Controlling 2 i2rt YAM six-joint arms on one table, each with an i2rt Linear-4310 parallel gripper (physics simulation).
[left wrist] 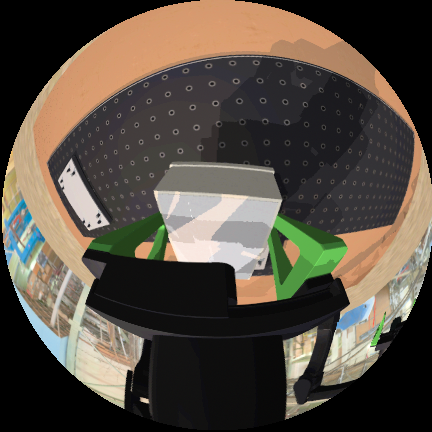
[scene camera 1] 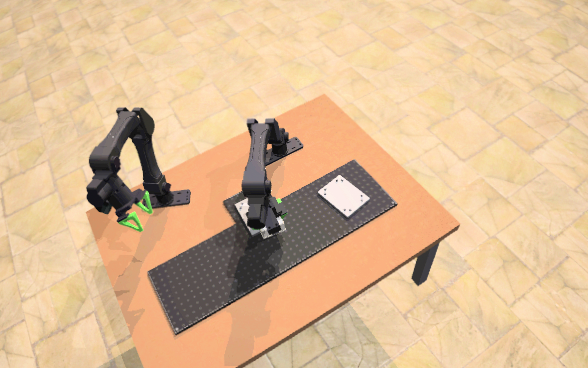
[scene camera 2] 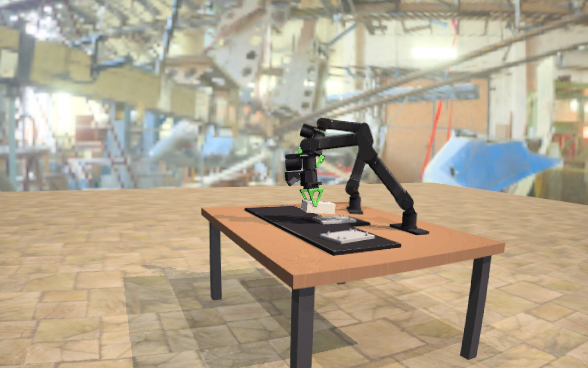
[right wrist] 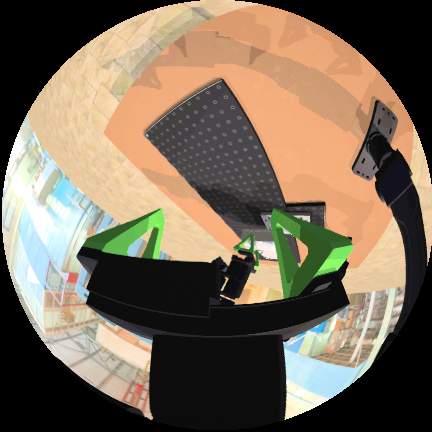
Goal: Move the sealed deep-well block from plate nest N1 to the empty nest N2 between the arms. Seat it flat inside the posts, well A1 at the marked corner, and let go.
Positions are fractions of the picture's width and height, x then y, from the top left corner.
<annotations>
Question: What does my right gripper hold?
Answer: Nothing.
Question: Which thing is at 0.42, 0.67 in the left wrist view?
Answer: My left gripper.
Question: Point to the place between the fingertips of my left gripper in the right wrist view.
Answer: At 0.59, 0.56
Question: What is my left gripper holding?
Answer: A white deep-well block.
</annotations>
